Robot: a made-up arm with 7 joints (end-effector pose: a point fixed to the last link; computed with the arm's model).
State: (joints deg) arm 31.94 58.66 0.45 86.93 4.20 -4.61 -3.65
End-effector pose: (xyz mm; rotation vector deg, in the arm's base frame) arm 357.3 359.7 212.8 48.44 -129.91 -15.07
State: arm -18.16 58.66 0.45 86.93 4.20 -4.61 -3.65
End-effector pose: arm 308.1 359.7 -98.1 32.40 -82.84 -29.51
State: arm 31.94 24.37 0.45 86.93 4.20 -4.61 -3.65
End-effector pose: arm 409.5 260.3 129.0 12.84 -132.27 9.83
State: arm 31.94 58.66 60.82 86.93 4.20 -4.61 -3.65
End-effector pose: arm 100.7 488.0 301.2 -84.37 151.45 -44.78
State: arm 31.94 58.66 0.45 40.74 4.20 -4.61 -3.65
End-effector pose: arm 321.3 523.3 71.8 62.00 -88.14 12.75
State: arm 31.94 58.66 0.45 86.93 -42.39 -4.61 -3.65
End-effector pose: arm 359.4 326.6 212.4 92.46 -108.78 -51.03
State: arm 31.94 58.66 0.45 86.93 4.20 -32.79 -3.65
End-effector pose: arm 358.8 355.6 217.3 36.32 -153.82 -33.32
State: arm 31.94 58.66 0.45 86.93 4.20 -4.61 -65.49
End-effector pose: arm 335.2 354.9 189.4 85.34 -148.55 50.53
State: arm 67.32 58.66 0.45 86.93 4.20 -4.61 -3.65
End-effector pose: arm 231.8 359.7 400.7 59.02 -162.20 0.43
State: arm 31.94 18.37 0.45 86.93 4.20 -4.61 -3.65
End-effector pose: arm 415.0 237.7 120.2 6.58 -131.68 14.06
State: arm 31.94 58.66 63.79 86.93 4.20 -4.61 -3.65
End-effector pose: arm 85.9 491.3 298.2 -84.13 148.38 -47.16
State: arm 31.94 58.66 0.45 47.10 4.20 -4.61 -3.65
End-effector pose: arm 335.3 505.9 93.3 60.70 -94.15 9.26
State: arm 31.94 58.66 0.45 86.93 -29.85 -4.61 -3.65
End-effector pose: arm 357.5 335.2 214.9 81.19 -116.35 -41.47
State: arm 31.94 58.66 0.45 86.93 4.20 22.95 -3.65
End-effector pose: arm 353.5 361.9 208.5 56.41 -104.69 0.64
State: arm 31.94 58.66 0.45 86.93 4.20 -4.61 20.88
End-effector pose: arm 370.0 356.0 215.2 33.40 -115.83 -35.59
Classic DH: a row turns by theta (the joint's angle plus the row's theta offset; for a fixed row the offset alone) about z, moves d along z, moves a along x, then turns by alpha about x. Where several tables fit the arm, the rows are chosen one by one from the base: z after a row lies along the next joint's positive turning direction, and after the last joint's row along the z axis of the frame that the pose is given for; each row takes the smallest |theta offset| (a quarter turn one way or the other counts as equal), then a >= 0, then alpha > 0; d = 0 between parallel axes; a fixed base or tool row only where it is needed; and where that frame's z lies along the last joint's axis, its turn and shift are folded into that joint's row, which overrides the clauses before.
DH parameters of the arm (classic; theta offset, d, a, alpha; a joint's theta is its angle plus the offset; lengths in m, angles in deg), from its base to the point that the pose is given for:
base (fixed): 0 0.11 0 90
joint 1: 90 -0.15 0.01 90
joint 2: 90 0.06 0.01 90
joint 3: 90 -0.21 0.02 90
joint 4: 0 0.02 -0.02 -90
joint 5: 0 -0.27 0.02 -90
joint 6: -90 0.01 0 90
joint 7: 79.79 0.0114 0.0278 84.72
tool (fixed): -74.48 -0.0152 0 0

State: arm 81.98 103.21 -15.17 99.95 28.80 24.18 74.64
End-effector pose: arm 100.4 353.8 459.6 31.77 -88.04 -49.34
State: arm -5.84 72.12 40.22 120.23 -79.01 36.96 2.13
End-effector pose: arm 270.1 244.2 204.6 -160.53 70.16 30.29
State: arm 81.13 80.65 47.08 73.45 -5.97 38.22 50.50
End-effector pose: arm -117.4 493.3 386.3 43.01 -140.61 42.95
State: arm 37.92 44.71 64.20 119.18 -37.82 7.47 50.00
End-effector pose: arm 67.6 367.2 329.6 96.04 -111.00 2.29
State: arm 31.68 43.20 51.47 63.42 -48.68 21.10 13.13
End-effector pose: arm 242.5 524.4 158.5 79.56 -66.66 33.83
